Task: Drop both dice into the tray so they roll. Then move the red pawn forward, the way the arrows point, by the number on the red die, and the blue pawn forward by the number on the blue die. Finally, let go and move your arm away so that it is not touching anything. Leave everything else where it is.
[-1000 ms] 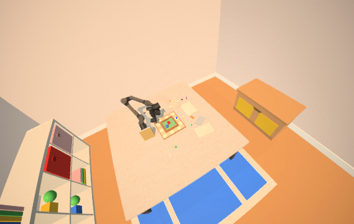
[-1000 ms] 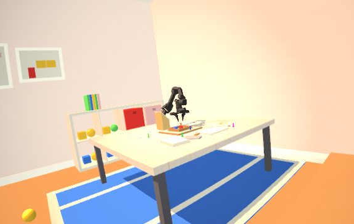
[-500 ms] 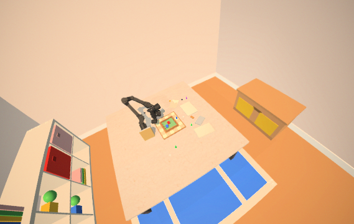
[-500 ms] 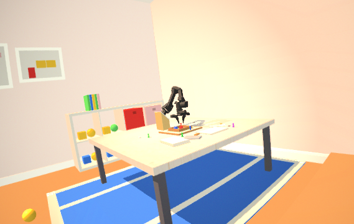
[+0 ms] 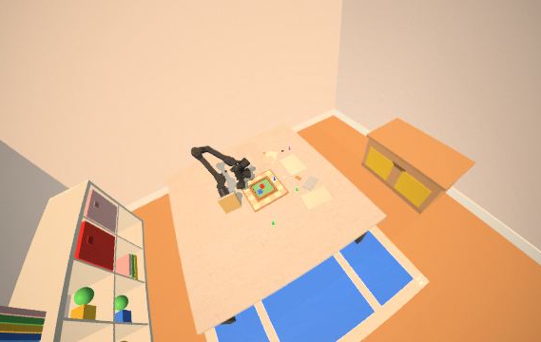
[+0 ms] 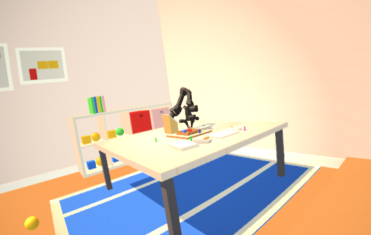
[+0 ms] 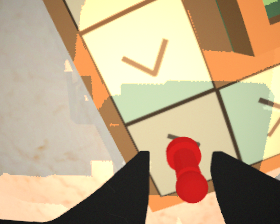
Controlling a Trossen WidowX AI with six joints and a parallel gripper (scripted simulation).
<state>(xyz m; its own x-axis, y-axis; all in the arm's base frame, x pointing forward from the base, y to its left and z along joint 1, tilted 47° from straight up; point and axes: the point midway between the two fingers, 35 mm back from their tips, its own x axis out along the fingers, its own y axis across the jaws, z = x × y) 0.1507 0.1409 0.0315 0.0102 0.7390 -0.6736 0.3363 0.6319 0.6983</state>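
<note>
My gripper tip is now 23 cm short of the blue pawn, 8 cm to the left of it and 1 cm below it. Round my gripper tip: red pawn: 1 cm above; grey card: 45 cm ahead, 25 cm to the right, 2 cm below; purple pawn: 51 cm ahead, 17 cm to the left, 1 cm below.
</note>
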